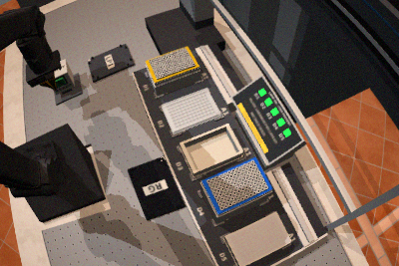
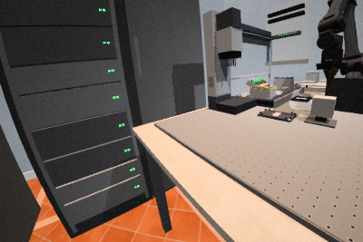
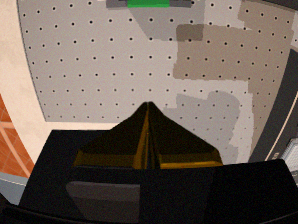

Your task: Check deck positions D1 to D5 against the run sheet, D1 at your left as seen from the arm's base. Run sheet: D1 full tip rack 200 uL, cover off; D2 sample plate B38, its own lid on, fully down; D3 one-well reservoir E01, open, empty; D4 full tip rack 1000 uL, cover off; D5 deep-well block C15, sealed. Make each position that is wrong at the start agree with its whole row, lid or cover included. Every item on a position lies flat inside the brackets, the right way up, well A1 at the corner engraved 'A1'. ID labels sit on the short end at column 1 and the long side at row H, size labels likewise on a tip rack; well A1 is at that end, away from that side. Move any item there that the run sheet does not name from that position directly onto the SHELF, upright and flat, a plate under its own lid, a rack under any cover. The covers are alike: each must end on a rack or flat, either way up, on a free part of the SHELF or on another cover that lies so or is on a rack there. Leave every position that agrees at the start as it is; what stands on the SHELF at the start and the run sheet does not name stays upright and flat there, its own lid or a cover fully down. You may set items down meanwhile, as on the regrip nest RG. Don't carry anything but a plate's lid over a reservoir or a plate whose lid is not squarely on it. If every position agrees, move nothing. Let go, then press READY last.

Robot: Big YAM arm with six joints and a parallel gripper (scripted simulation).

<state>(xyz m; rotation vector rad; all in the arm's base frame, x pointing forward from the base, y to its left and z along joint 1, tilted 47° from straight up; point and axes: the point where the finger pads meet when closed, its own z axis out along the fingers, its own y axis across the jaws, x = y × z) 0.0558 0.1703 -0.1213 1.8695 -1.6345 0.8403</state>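
Now: hand 1 cm past the ready button box, 8 cm to the right of it and 8 cm above it. Round my hand: grey plate holder 15 cm ahead, 15 cm to the left, 14 cm below; then yellow-framed tip rack 34 cm ahead, 2 cm to the right, 5 cm below; then black regrip nest 19 cm ahead, 30 cm to the right, 14 cm below.
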